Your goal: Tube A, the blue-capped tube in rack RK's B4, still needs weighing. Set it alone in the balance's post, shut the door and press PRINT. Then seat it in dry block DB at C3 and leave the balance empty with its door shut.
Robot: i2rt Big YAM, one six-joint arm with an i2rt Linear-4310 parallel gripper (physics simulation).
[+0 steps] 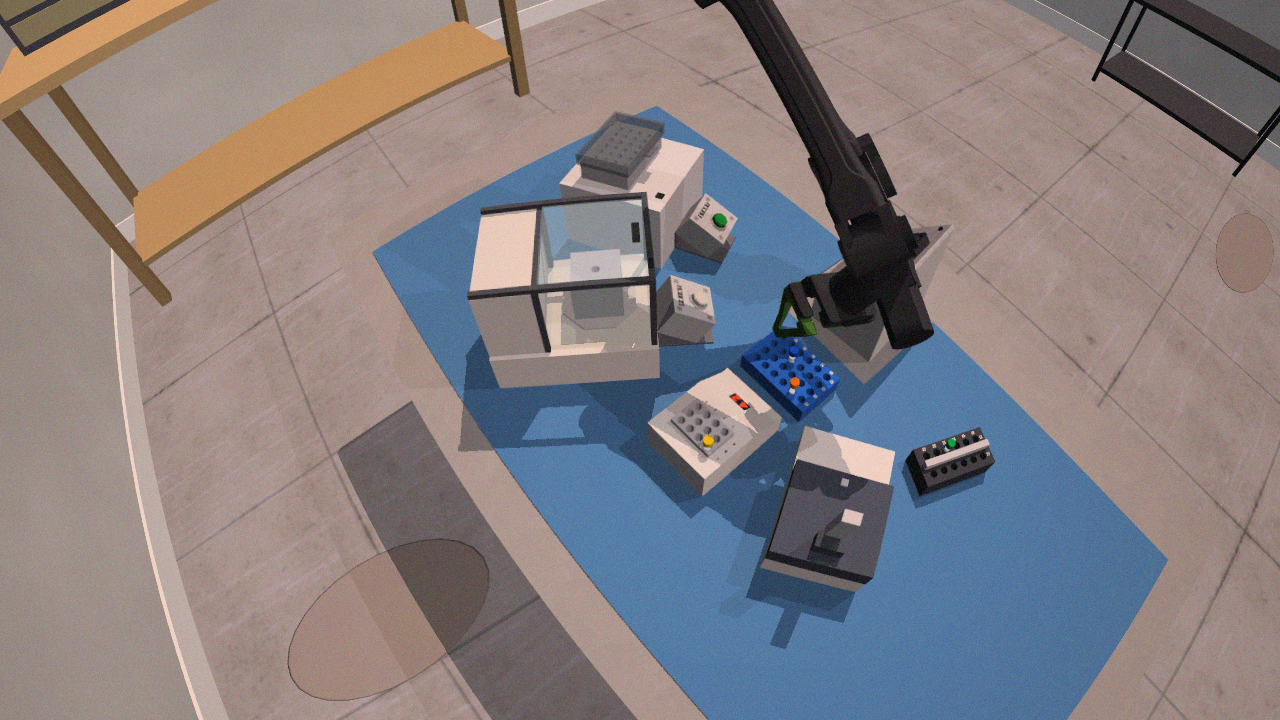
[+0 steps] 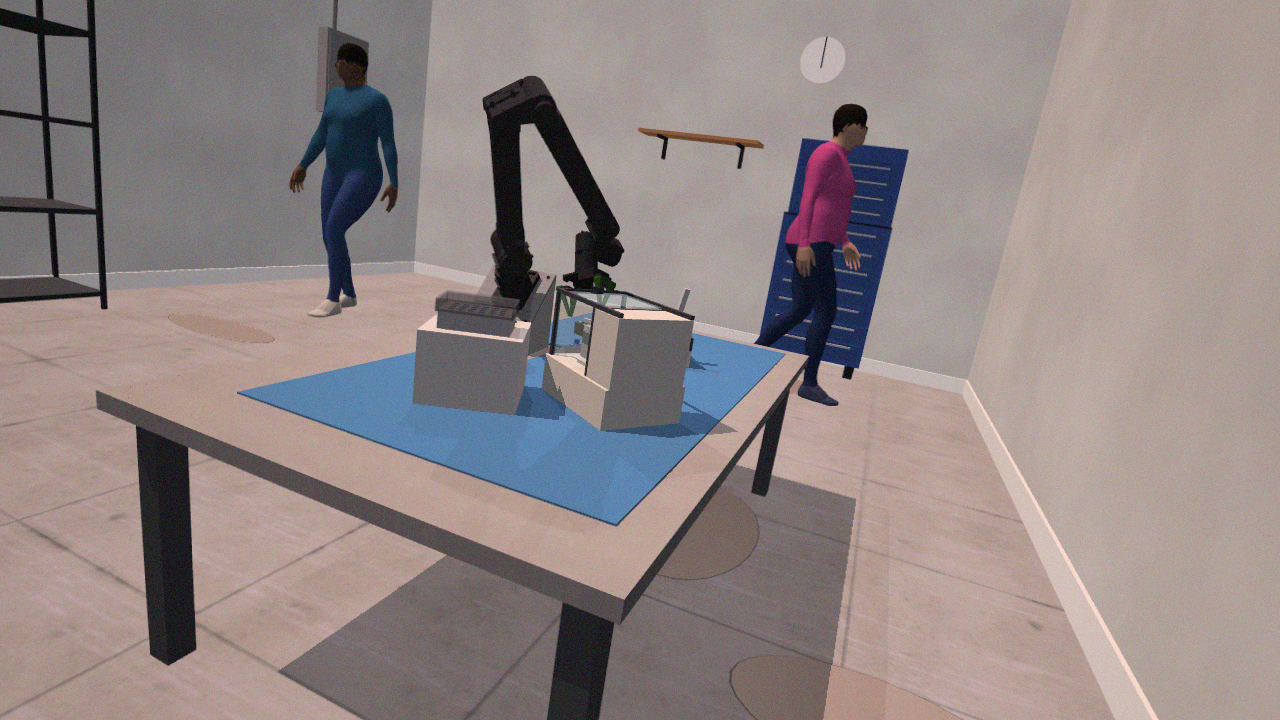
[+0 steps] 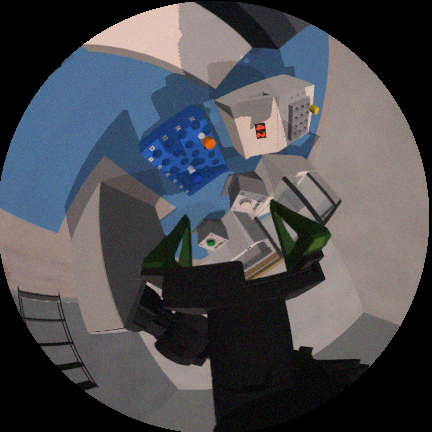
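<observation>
The blue-capped tube A stands in the blue rack RK, near the end closest to the button boxes. My gripper is open and empty, above and beside that end of the rack. The balance has a glass chamber; its post block shows through the glass with no tube in it. The door's state is hard to tell. A box with a pale button stands beside the balance. The dry block DB reads 42 and holds a yellow-capped tube.
An orange-capped tube stands in the rack. A dark-lidded machine and a black rack with a green-capped tube stand beyond the dry block. A white machine and a green-button box stand behind the balance.
</observation>
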